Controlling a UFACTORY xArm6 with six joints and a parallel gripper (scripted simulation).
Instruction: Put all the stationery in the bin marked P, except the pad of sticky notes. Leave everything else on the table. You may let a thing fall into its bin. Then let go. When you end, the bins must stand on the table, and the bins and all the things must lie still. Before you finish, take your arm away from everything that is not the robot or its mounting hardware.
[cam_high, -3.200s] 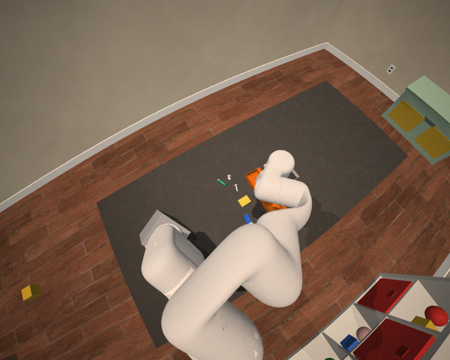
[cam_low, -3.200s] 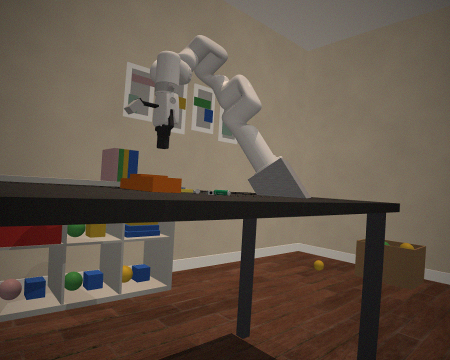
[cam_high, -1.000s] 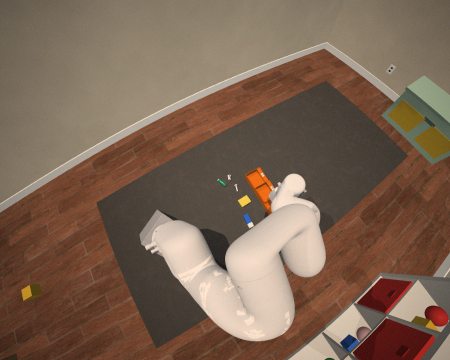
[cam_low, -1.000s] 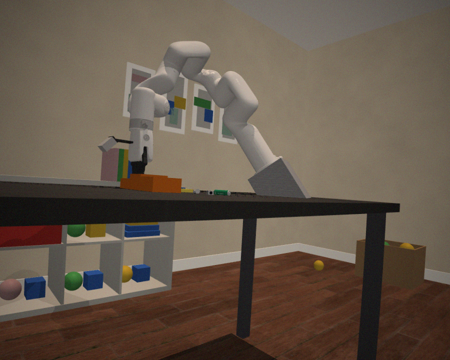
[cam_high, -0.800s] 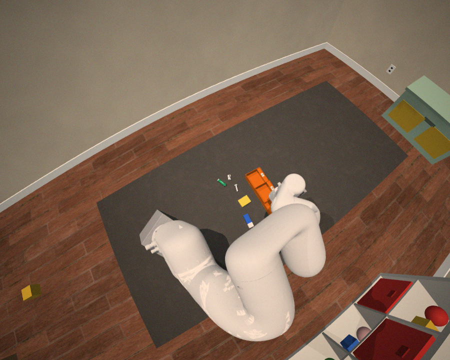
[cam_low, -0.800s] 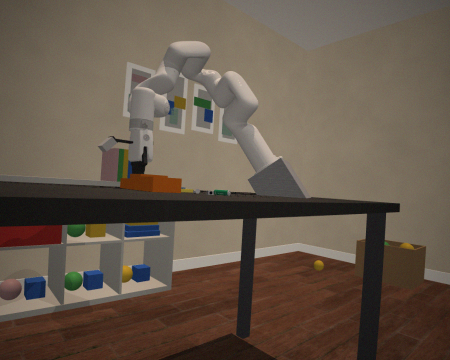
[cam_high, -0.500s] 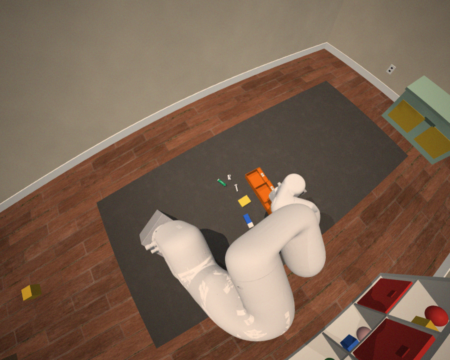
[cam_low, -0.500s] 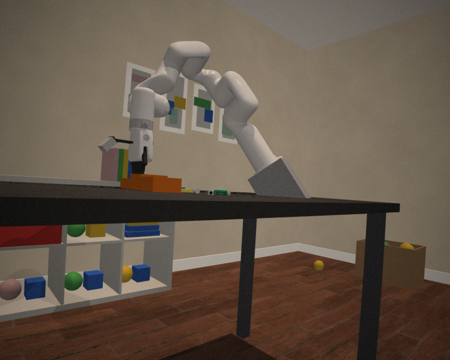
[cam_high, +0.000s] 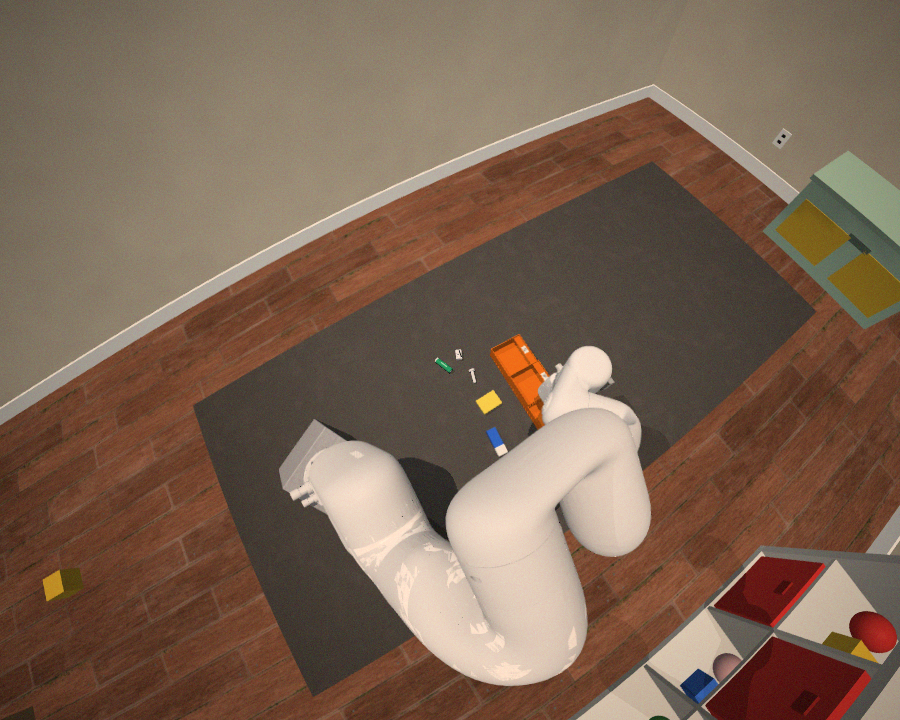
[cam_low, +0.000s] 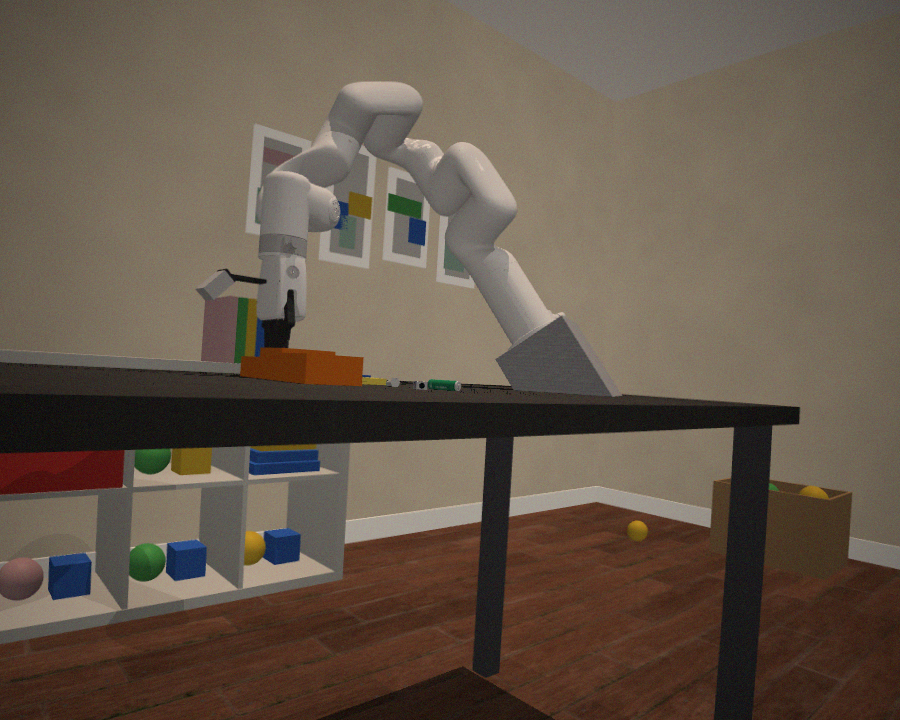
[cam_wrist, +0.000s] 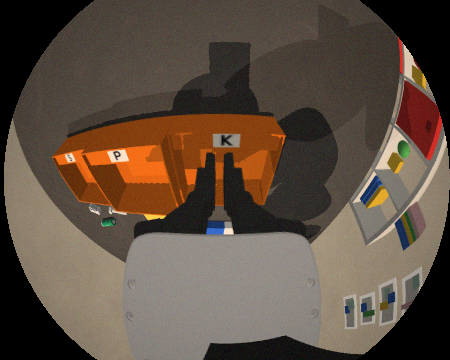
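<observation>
Right now my hand is 8 cm to the right of the orange bin and 2 cm above it. Round my hand: silver bolt: 10 cm behind, 19 cm to the left, 4 cm below; sticky notes pad: 10 cm behind, 11 cm to the left, 4 cm below; eraser: 15 cm behind, 1 cm to the left, 3 cm below.
</observation>
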